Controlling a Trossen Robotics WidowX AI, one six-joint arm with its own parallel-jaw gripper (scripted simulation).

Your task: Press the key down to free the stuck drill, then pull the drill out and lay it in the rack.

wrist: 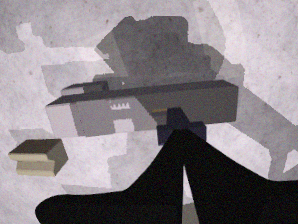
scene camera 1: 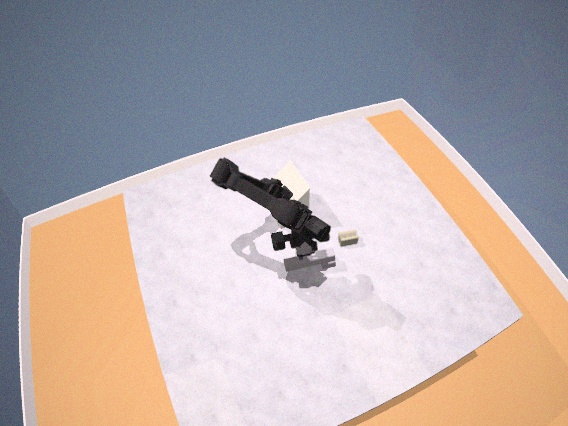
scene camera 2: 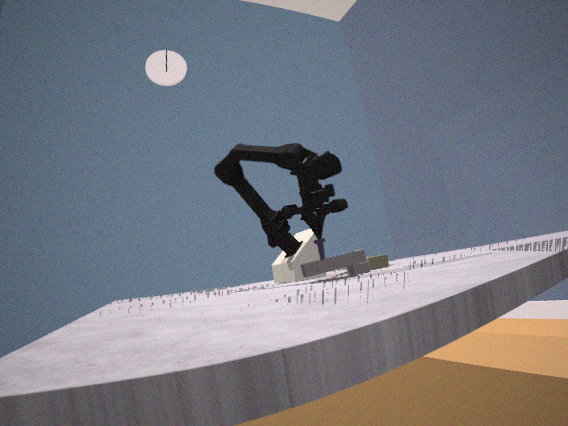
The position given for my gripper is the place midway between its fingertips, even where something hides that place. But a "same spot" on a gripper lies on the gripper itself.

my gripper: wrist; scene camera 1 300, 251; scene camera 2
same spot on my gripper: [wrist: 217, 182] = [scene camera 2: 315, 220]
